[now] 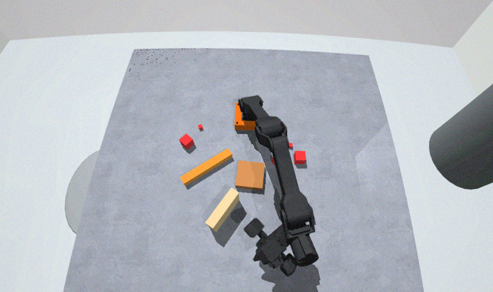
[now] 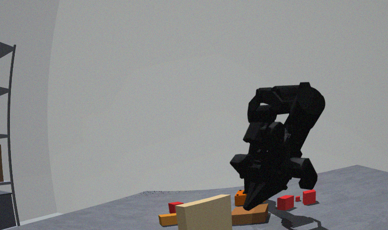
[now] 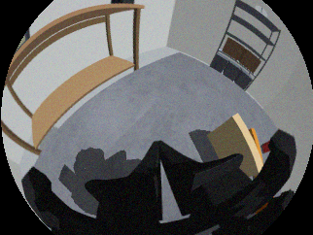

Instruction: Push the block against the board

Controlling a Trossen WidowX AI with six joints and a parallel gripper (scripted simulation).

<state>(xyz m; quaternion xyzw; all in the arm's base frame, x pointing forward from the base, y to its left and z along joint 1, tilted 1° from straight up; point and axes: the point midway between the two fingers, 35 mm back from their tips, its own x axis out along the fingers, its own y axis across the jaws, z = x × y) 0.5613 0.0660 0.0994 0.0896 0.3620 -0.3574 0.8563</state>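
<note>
My gripper tip is 160 mm past the cream bar, 110 mm to the left of it and 60 mm above it. Also, from my gripper tip: long orange board: 340 mm behind, 200 mm to the right, 100 mm below; square block: 310 mm behind, 100 mm below, 30 mm to the right.
</note>
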